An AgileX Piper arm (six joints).
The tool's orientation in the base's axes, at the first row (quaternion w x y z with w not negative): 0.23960, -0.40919, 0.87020, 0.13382
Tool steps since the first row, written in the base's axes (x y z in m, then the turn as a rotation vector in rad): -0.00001, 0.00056, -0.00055, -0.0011, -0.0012, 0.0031; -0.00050, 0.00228, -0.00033, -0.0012, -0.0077, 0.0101; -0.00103, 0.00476, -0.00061, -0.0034, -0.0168, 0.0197; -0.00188, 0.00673, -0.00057, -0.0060, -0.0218, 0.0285; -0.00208, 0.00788, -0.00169, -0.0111, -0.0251, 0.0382; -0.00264, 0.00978, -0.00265, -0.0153, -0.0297, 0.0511; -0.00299, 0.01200, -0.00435, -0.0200, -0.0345, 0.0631; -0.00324, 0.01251, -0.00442, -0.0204, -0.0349, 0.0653; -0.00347, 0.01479, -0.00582, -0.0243, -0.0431, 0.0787
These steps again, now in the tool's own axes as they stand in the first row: -0.00007, 0.00034, 0.00070, -0.0002, 0.0002, -0.0035; -0.00103, 0.00181, 0.00110, 0.0003, -0.0035, -0.0123; -0.00220, 0.00377, 0.00224, 0.0024, -0.0072, -0.0250; -0.00303, 0.00567, 0.00279, 0.0024, -0.0080, -0.0354; -0.00307, 0.00651, 0.00418, 0.0023, -0.0058, -0.0466; -0.00349, 0.00811, 0.00563, 0.0008, -0.0049, -0.0608; -0.00384, 0.00971, 0.00792, 0.0001, -0.0039, -0.0745; -0.00400, 0.01023, 0.00812, -0.0005, -0.0037, -0.0767; -0.00461, 0.01179, 0.01022, -0.0001, -0.0054, -0.0928
